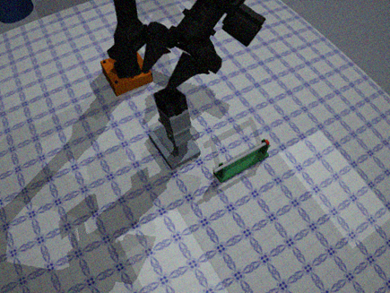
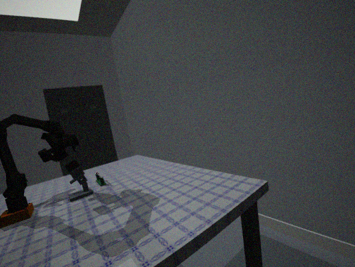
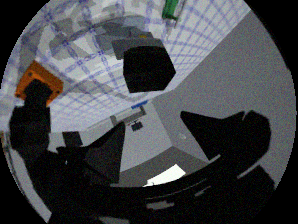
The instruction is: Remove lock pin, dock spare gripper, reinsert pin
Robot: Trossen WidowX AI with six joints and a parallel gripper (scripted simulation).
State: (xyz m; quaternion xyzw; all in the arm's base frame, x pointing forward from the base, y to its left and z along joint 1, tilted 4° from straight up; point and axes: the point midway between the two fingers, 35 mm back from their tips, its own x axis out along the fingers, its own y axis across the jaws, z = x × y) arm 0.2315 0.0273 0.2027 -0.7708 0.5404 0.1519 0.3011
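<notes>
Right now my gripper tip is 12 cm short of the green cradle, 16 cm to the right of it and 20 cm above it. Also, from my gripper tip: socket 2 cm ahead, 3 cm to the left, 17 cm below; then dark spare gripper 2 cm ahead, 3 cm to the left, 9 cm below.
</notes>
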